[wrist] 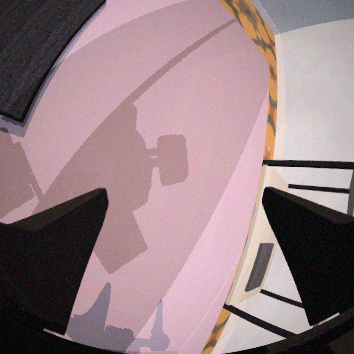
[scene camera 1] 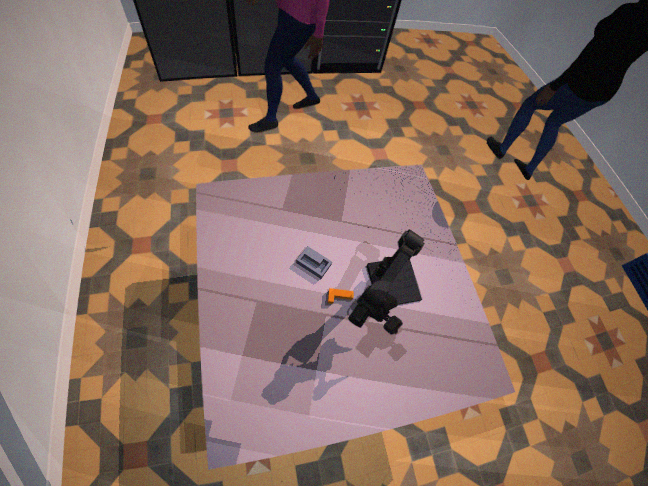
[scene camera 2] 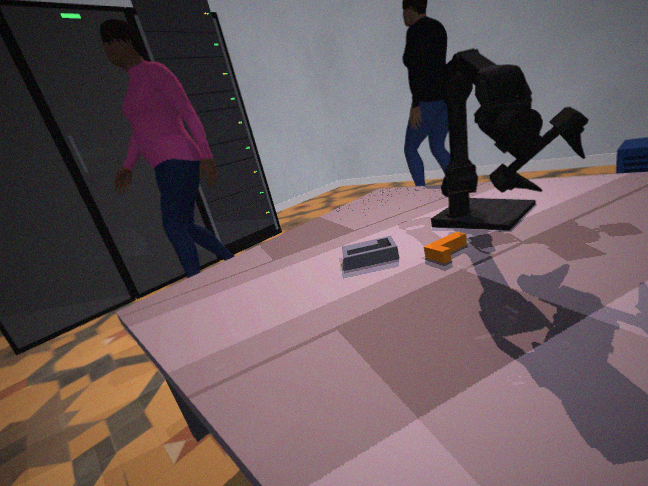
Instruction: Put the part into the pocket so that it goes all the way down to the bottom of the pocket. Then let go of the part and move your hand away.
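Frame: origin at the arm's base, x ahead, y left, z up, level; millimetres.
Seen in the pictures: gripper, fingertip midpoint: (wrist: pixel 186 195) (scene camera 2: pixel 561 174); arm's base, link origin: (scene camera 2: pixel 459 212).
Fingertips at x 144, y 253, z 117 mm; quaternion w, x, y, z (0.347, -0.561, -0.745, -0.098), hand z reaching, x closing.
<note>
Offsets run from my fingertips to a thing's top centre. Level surfaces: height alone.
The orange L-shaped part @(dx +98, dy -214, dz -111 mm) (scene camera 1: pixel 343 295) (scene camera 2: pixel 453 243) lies flat on the table, close to the arm's base. The grey block @(dx +148, dy -412, dz -105 mm) (scene camera 1: pixel 310 270) (scene camera 2: pixel 370 258) with the L-shaped pocket in its top stands apart from the part, up and to the left of it in scene camera 1. The pocket looks empty. My gripper (scene camera 1: pixel 375 322) (scene camera 2: pixel 562 173) (wrist: pixel 186 195) is open with nothing between its fingers. It hangs well above the table, to the right of the part in both scene views. The part and the block do not show in the wrist view.
The arm's dark base plate (scene camera 1: pixel 410 288) (scene camera 2: pixel 503 214) (wrist: pixel 37 47) sits on the pink table @(dz -141 mm) (scene camera 1: pixel 225 240) (scene camera 2: pixel 246 366). Shadows cross the tabletop. Two people (scene camera 1: pixel 285 57) (scene camera 1: pixel 591 68) are on the floor beyond the table, near dark server cabinets (scene camera 1: pixel 188 41) and the wall.
</note>
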